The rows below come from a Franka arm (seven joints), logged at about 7 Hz.
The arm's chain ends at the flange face. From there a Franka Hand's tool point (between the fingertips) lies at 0.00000 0.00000 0.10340 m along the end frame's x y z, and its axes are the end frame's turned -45 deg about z.
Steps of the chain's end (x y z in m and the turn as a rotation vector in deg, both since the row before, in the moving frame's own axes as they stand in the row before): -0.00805 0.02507 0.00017 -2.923 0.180 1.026; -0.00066 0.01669 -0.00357 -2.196 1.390 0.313; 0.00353 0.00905 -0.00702 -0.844 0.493 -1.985; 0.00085 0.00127 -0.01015 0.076 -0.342 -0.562; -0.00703 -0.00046 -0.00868 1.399 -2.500 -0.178; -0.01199 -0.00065 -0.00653 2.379 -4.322 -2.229
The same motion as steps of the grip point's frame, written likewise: -0.02695 0.01596 0.00003 -2.194 -1.940 1.026; -0.01331 0.01591 -0.00368 -2.536 -0.570 0.313; -0.00432 0.01061 -0.00704 -0.945 -0.248 -1.985; -0.00064 0.00097 -0.01015 0.296 -0.188 -0.562; -0.00606 -0.01027 -0.00881 2.757 -0.779 -0.178; -0.01066 -0.01743 -0.00691 4.738 -1.374 -2.229
